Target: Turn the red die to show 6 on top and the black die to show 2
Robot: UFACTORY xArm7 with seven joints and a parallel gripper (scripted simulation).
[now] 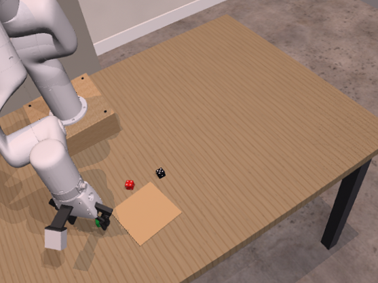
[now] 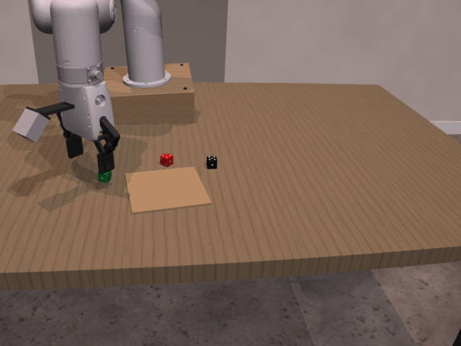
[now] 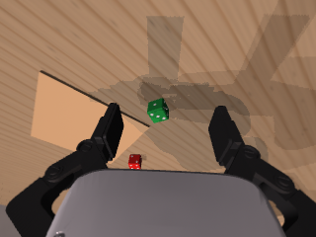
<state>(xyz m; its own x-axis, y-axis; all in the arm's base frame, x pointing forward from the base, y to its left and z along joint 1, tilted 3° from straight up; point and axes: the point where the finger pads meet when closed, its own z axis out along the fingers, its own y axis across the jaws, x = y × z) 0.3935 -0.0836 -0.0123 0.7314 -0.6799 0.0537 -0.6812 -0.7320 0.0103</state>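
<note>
My gripper is now 40 mm above the green die, 20 mm to the right of it and 10 mm past it. Also, from my hand: red die 140 mm to the left, 70 mm behind, 40 mm below; tan mat 140 mm to the left, 50 mm below, 30 mm ahead; black die 230 mm to the left, 60 mm behind, 40 mm below.
</note>
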